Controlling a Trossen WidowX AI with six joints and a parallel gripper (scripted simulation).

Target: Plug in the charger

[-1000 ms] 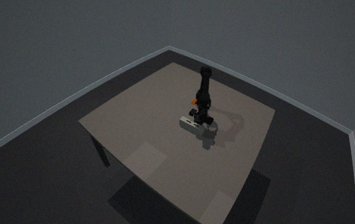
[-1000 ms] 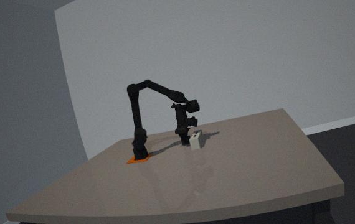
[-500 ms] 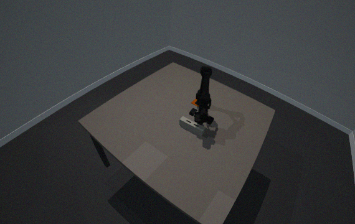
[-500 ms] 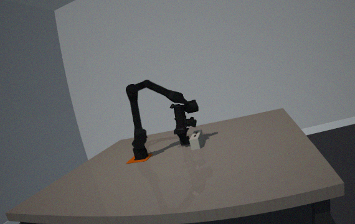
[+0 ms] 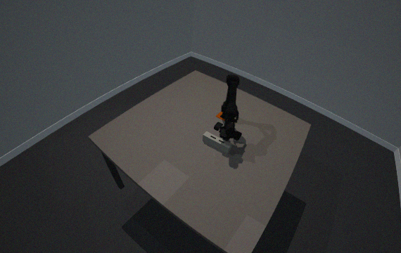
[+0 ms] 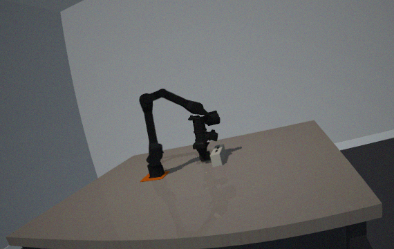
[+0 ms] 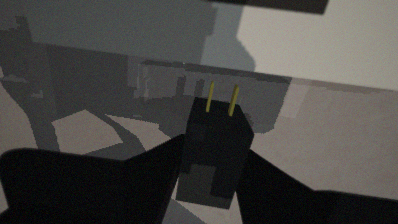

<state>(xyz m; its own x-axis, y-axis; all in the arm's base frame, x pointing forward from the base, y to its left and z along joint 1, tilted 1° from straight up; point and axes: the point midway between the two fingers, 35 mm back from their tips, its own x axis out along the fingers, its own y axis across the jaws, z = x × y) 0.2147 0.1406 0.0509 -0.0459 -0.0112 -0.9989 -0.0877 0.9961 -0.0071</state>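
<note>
The black two-prong charger is 20 mm ahead of my gripper tip and 10 mm above it.
</note>
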